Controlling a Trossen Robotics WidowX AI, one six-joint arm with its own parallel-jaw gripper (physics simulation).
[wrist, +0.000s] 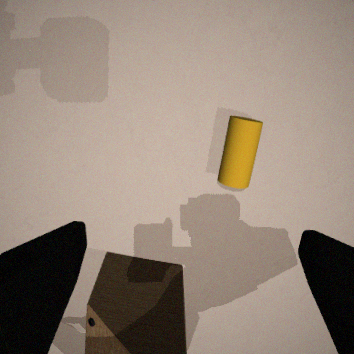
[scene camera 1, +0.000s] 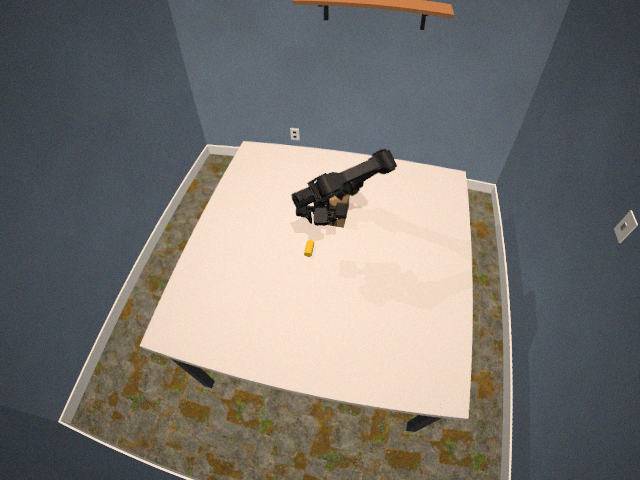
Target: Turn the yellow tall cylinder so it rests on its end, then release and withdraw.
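Observation:
The yellow cylinder [scene camera 1: 309, 248] [wrist: 240, 153] lies on its side on the pale table top [scene camera 1: 289, 310] [wrist: 150, 150]. In the scene view it lies a little in front of the arm. My gripper [wrist: 195, 238] is open with nothing between its fingers. In the wrist view the two black fingers stand wide apart at the lower left and lower right, and the cylinder shows beyond the fingertips, right of the middle, apart from both. In the scene view the gripper is beside the arm's base, and its fingertips are hard to make out.
A brown wooden block [scene camera 1: 339, 222] [wrist: 145, 290] stands under the arm; in the wrist view it shows between the fingers at the bottom. The arm [scene camera 1: 356, 172] reaches over the back of the table. Arm shadows fall across the table. A wall shelf [scene camera 1: 377, 5] hangs high behind.

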